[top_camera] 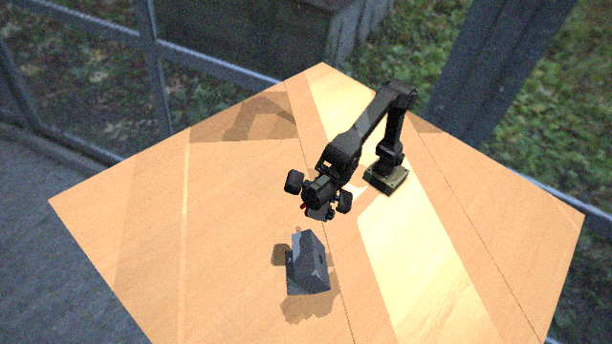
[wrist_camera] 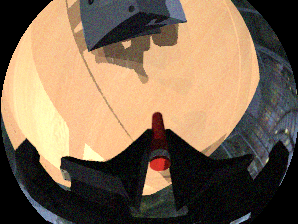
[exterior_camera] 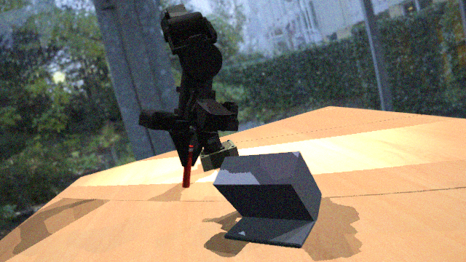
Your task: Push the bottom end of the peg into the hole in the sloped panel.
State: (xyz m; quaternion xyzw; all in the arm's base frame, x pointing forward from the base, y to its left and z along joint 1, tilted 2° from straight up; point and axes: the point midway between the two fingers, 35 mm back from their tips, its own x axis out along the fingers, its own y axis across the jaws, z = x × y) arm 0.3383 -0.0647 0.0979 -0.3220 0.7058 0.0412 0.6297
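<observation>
Right now my gripper tip is 110 mm short of the grey sloped panel block, 110 mm to the right of it and 50 mm above it. The rest, counted from my gripper tip: red peg: 10 mm to the left, 20 mm above.
</observation>
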